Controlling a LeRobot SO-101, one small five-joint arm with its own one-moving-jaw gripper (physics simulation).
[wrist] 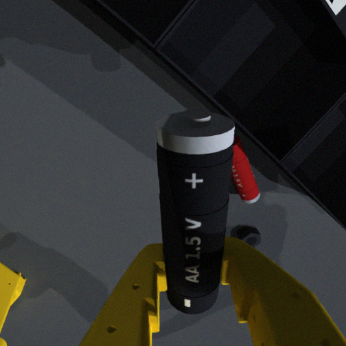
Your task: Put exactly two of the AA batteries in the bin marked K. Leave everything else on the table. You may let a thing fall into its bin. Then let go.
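Note:
My gripper (194, 272) is shut on a black AA battery (194, 200) with a white band at its plus end. The two yellow jaws press on its lower sides, and its plus end points up the view, away from the jaws. A red AA battery (244, 174) lies on the table beyond it, partly hidden behind the held battery, close to the dark bins. The black bins (186, 77) fill the upper right of the view. A bit of a white marking shows at the top right corner; its letter cannot be read.
A black hex nut (246, 235) lies on the table (75, 150) right of the held battery. A yellow part (9, 290) shows at the lower left edge. Dark shadows fall across the table. The bins' near wall runs diagonally from upper left to lower right.

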